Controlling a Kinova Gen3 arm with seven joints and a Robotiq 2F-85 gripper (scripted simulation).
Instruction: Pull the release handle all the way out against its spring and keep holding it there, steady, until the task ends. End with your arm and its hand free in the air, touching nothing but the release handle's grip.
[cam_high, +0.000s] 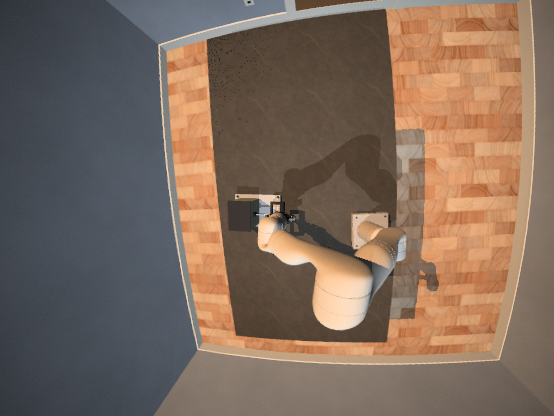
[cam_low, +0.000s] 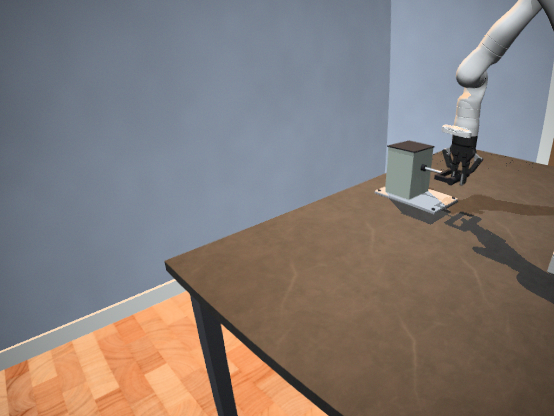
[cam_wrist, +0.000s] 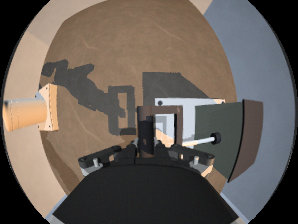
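Now: the black release handle 5 cm ahead of my hand. From my hand the other things lie so: light baseplate (15 cm ahead, 10 cm below).
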